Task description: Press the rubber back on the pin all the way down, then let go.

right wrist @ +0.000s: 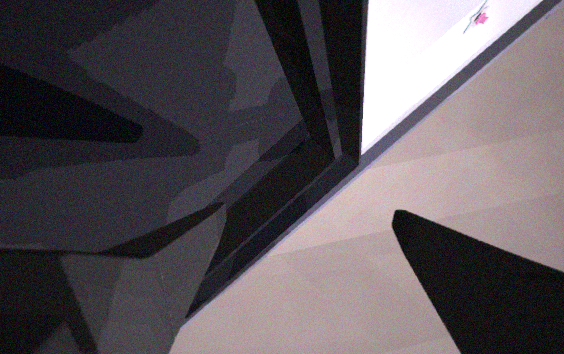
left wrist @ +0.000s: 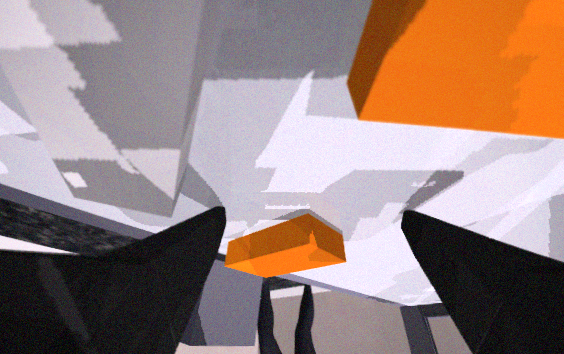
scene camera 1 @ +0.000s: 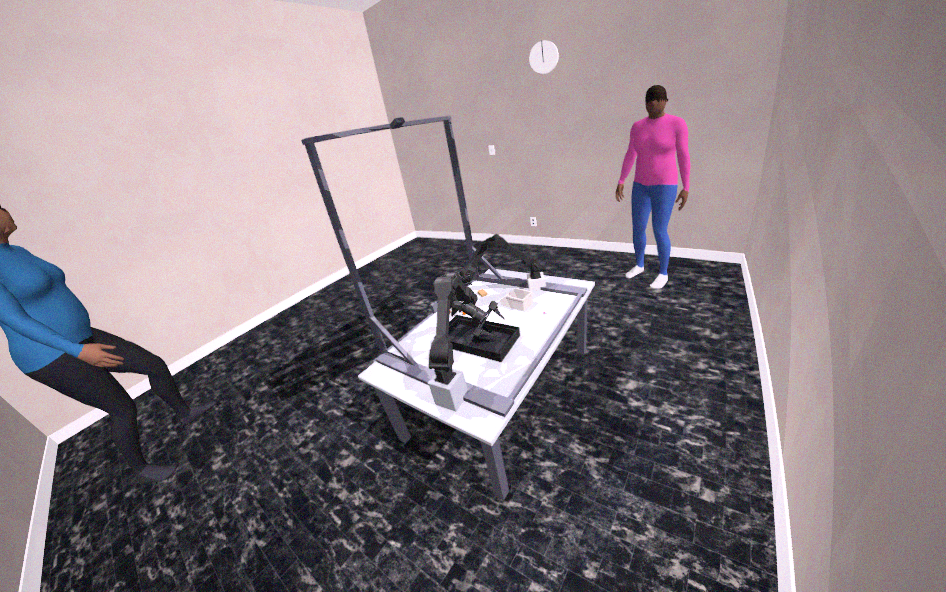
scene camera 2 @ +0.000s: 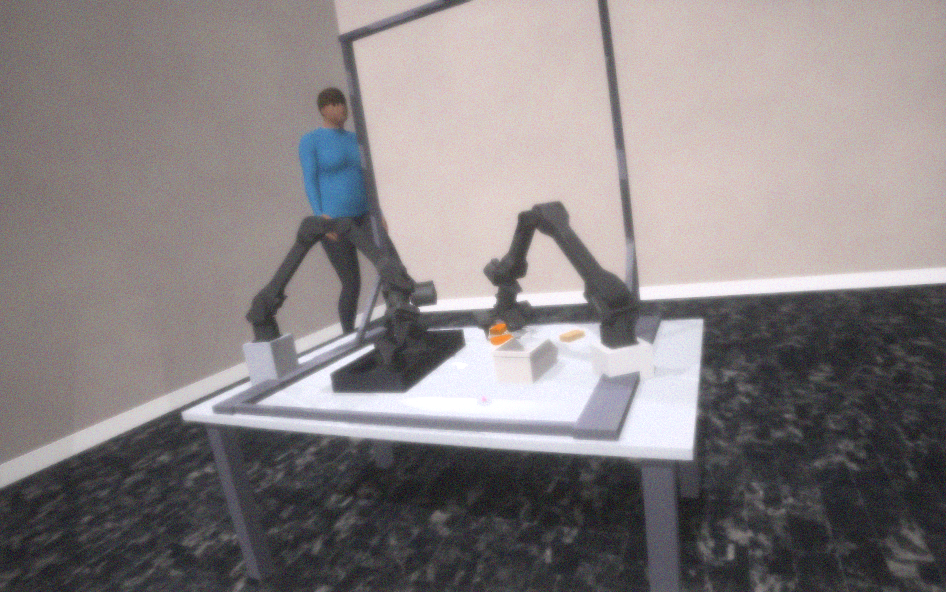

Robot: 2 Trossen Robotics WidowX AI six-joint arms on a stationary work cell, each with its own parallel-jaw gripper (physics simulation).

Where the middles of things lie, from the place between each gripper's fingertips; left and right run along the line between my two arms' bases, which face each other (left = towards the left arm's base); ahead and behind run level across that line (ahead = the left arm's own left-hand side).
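My right hand is now 5 cm above the black tray [scene camera 2: 416,359], 11 cm past it and 4 cm to the left of it. As for the white box [scene camera 2: 513,363], it sits 4 cm below my right hand, 32 cm to the left of it and 6 cm behind it.
From my left hand, the black tray is 2 cm above, 29 cm ahead and 18 cm to the right. The white box is 3 cm above my left hand, and it lies 18 cm to the left of that hand and 34 cm ahead of it.
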